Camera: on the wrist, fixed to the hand. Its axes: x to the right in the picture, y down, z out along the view.
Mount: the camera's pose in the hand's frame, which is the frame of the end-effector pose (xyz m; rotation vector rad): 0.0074 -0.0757 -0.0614 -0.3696 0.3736 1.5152
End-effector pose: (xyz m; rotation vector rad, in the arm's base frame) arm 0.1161 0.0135 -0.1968 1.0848 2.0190 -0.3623
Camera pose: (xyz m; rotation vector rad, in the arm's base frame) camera 0.0218 0.0080 -0.1717 2.1045 0.9346 0.9904
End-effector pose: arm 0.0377 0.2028 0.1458 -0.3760 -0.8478 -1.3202
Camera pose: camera -0.0137 0.1373 0.0946 -0.8027 0.1319 -0.0659
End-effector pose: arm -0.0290 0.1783 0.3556 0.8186 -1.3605 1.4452
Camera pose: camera 0.0479 0.2341 0.3786 -0.9673 -1.8944 2.0926
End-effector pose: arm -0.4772 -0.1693 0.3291 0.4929 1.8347 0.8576
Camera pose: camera -0.5326 -0.2351 0.2827 1.6018 1.2921 2.3311
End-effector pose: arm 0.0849 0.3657 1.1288 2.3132 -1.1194 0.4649
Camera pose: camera 0.1450 0.4368 1.1588 0.6485 -2.2905 0.9991
